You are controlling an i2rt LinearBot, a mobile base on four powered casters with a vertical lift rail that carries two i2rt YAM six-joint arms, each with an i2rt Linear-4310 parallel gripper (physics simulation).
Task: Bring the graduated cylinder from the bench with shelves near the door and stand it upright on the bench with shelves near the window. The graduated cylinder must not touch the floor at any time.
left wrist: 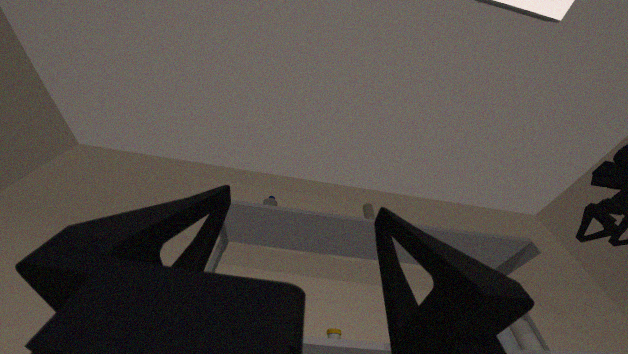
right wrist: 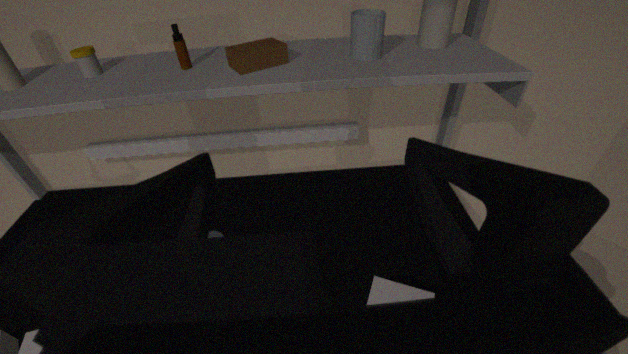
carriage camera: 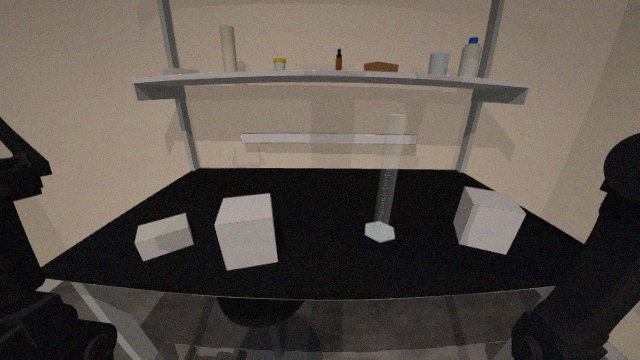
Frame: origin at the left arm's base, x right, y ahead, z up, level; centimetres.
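Seen in the pictures: left gripper, fingertip midpoint: point(left wrist: 305, 204); right gripper, fingertip midpoint: point(left wrist: 595, 241) point(right wrist: 310, 156).
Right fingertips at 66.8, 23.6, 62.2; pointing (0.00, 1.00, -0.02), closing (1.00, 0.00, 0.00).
Pixels of each thing's top centre, then the offset from my right fingertips to it, as dx, dy, dz. "spot": a spot on its surface instead. Level surfaces: height alone.
- graduated cylinder, middle of its top: point(right wrist: 209, 242) point(carriage camera: 396, 114) -14.7, +14.3, -24.1
- black bench top, its level: dz -57.6
- white box, middle of its top: point(right wrist: 398, 312) point(carriage camera: 492, 198) +14.7, +10.8, -44.6
- brown block, surface spot: point(right wrist: 257, 56) point(carriage camera: 385, 66) spot: -8.2, +47.8, -9.0
- black stool, middle of its top: point(carriage camera: 263, 273) -53.9, +20.9, -83.0
The graduated cylinder point(carriage camera: 386, 200), clear with a pale hexagonal base, stands upright on the black bench top point(carriage camera: 320, 280) point(right wrist: 310, 200), right of centre in the carriage view. In the right wrist view a small grey rounded patch beside the left finger may be part of it; the rest is hidden there. My right gripper point(right wrist: 310, 156) is open and empty, pointing over the bench towards the back wall. My left gripper point(left wrist: 305, 204) is open and empty, tilted up towards the ceiling and shelf, away from the cylinder. The bench near the window cannot be identified in these views.
White boxes point(carriage camera: 165, 237) point(carriage camera: 246, 232) stand left of the cylinder and another white box point(carriage camera: 487, 222) stands right of it. A shelf point(carriage camera: 330, 78) point(right wrist: 310, 86) with bottles, a brown block point(carriage camera: 381, 66) point(right wrist: 257, 56) and jars hangs above. A black stool point(carriage camera: 260, 310) is under the bench's front.
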